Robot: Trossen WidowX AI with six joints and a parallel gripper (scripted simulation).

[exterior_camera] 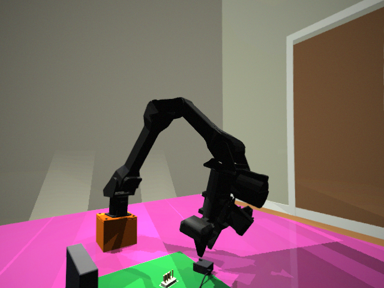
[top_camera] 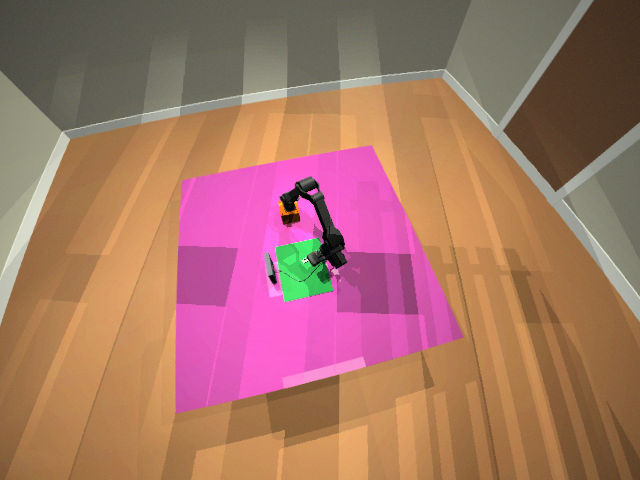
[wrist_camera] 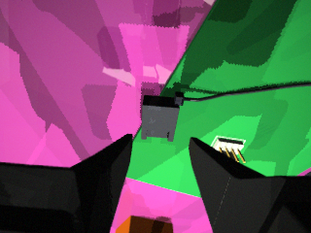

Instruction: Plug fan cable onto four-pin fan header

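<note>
Now: gripper tip 3 cm above the fan plug and 1 cm past it. From my gripper tip the other things lie so: four-pin header 9 cm to the right, 5 cm below, 2 cm behind; then green board 12 cm to the right, 6 cm below, 1 cm ahead; then dark fan 26 cm to the right, 2 cm behind, 1 cm above.
</note>
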